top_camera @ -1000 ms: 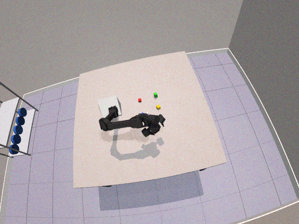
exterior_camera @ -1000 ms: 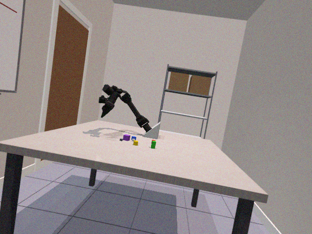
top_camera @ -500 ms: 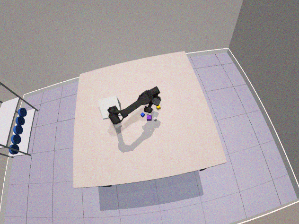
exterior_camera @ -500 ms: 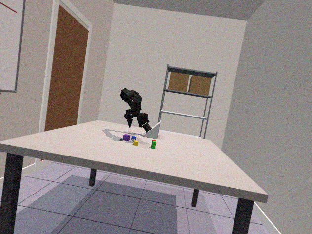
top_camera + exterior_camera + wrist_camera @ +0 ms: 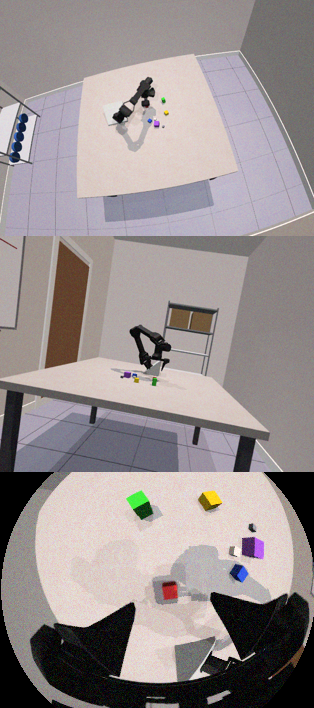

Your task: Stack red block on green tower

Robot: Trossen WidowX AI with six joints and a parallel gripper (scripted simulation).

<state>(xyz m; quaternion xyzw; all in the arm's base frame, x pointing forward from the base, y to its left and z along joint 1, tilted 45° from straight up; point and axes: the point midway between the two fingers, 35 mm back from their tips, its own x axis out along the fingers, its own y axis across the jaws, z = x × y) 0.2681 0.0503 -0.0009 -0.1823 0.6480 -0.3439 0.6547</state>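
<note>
Right now the red block is 7 cm below my gripper tip and 1 cm behind it. Round my gripper tip: yellow block 13 cm to the right, 13 cm ahead, 7 cm below; blue block 15 cm to the right, 7 cm below, 3 cm behind; white cube 15 cm to the right, 7 cm below, 2 cm ahead.
</note>
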